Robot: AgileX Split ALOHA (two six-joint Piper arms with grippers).
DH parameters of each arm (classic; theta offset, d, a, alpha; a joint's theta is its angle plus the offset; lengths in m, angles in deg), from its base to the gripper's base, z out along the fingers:
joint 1: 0 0.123 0 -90
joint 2: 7.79 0 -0.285 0
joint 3: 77.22 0 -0.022 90
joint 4: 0 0.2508 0 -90
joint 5: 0 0 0.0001 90
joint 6: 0 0.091 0 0
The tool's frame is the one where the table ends.
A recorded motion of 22 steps. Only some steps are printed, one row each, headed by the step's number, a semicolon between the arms.
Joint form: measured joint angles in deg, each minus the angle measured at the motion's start. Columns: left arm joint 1, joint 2, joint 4, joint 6, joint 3, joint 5; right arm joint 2, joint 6, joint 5, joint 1, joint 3, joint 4.
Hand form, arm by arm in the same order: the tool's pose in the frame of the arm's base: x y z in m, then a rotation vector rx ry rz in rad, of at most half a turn. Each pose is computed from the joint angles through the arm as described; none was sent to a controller.
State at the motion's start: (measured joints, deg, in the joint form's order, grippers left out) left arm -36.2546 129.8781 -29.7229 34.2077 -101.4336 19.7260; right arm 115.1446 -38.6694 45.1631 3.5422 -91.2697 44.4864
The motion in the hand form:
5: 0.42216 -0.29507 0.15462 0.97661 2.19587 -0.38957; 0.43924 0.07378 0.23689 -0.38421 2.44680 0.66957
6: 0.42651 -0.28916 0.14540 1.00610 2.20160 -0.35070; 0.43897 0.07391 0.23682 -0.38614 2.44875 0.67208
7: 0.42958 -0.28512 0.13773 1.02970 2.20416 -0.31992; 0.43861 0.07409 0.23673 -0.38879 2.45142 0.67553
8: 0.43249 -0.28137 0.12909 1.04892 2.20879 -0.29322; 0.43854 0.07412 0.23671 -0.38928 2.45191 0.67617
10: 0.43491 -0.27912 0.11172 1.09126 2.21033 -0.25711; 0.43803 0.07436 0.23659 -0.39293 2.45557 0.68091
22: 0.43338 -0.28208 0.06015 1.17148 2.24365 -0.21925; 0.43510 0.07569 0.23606 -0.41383 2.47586 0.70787
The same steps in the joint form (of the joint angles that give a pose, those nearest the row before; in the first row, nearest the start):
5: 3.04 2.00 3.96 0.50 -0.05 3.53; 0.00 0.00 1.60 0.00 0.00 0.00
6: 3.75 2.98 5.70 1.10 -0.05 3.53; 0.00 0.00 1.79 0.00 0.00 0.00
7: 4.21 3.81 7.11 1.52 -0.05 3.35; 0.00 0.00 2.05 0.00 0.00 0.00
8: 4.64 4.78 8.28 1.88 -0.05 3.05; 0.00 0.00 2.10 0.00 0.00 0.00
10: 4.87 6.77 9.45 3.23 -0.05 2.17; 0.00 0.00 2.46 0.00 0.00 0.00
22: 4.35 12.99 10.33 5.24 -0.71 0.32; -0.02 0.00 4.51 0.00 0.00 0.00

